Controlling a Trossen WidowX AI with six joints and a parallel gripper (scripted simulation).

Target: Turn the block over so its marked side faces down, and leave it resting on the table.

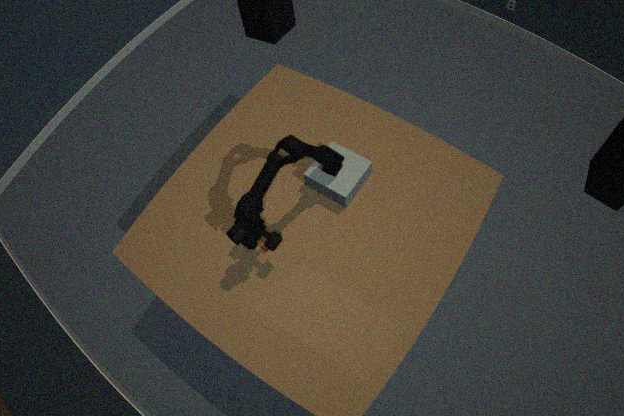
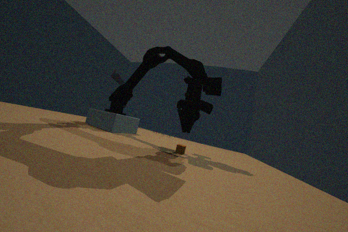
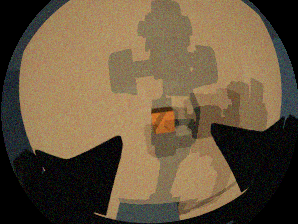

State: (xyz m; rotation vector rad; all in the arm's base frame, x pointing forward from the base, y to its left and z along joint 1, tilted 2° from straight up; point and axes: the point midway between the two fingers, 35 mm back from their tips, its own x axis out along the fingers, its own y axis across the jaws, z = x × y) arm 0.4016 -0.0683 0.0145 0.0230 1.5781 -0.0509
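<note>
The block is 6 cm below my gripper tip and 1 cm behind it.
</note>
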